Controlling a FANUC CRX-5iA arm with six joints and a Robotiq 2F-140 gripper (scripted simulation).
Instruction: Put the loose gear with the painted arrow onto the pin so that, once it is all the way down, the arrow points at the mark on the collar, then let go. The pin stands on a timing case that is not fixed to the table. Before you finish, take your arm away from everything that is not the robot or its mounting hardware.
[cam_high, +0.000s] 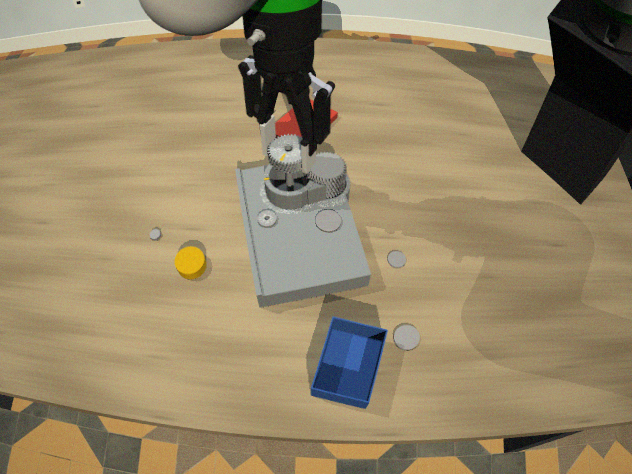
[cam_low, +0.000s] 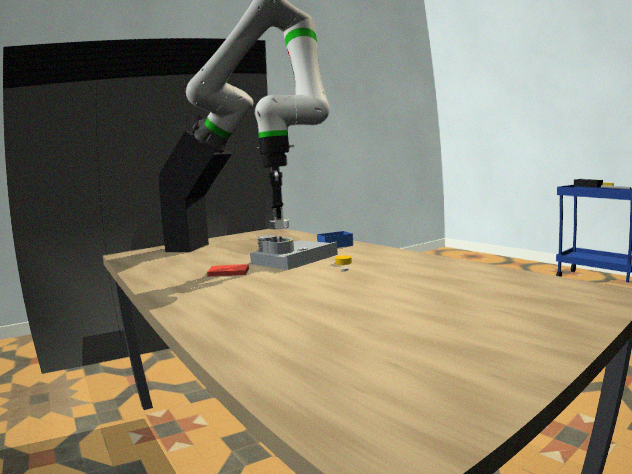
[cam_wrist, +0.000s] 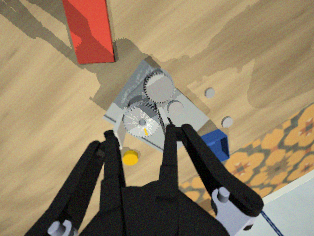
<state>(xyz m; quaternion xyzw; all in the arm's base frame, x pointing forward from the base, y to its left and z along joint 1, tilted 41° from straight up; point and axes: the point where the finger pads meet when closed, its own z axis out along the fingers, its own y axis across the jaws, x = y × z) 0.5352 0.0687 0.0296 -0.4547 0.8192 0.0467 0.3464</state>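
Now: hand 20 mm above the gear. Also, from my hand: red block: 190 mm to the right, 140 mm below; yellow puck: 140 mm ahead, 140 mm to the left, 140 mm below; small grey disc: 220 mm ahead, 90 mm to the left, 140 mm below.
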